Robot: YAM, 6 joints.
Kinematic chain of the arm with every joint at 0, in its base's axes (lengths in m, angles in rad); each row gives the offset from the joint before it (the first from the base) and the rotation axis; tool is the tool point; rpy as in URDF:
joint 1: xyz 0 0 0.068 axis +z
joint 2: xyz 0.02 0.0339 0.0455 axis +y
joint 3: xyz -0.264 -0.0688 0 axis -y
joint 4: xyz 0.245 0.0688 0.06 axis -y
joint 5: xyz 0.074 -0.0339 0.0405 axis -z
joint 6: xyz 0.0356 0 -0.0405 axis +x
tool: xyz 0 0 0 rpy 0 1.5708 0
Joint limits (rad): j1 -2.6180..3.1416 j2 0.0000..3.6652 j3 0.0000..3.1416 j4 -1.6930..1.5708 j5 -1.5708..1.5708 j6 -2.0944..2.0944
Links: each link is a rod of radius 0.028 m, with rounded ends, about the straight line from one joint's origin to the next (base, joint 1, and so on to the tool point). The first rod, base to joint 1, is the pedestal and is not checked.
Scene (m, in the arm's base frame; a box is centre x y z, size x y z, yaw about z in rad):
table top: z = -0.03
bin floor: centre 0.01 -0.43 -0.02 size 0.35 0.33 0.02 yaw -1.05
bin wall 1: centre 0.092 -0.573 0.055 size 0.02 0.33 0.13 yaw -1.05
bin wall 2: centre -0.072 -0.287 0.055 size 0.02 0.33 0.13 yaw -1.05
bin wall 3: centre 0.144 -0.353 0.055 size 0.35 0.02 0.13 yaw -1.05
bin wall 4: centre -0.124 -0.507 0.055 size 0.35 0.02 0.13 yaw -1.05
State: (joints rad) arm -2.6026 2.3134 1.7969 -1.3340 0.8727 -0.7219
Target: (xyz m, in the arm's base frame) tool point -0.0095 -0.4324 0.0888
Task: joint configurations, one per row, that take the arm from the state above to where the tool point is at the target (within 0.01 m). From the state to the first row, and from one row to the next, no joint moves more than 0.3 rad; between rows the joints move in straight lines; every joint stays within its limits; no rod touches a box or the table.
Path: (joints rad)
1: -2.3593 2.2852 1.8901 -1.4537 1.0039 -0.5709
2: -2.1160 2.2571 1.9832 -1.5733 1.1351 -0.4199
3: -1.8726 2.2289 2.0764 -1.6930 1.2662 -0.2689
4: -1.7029 2.3510 1.9632 -1.4718 1.0371 -0.4954
5: -1.5332 2.4730 1.8500 -1.2505 0.8080 -0.7219

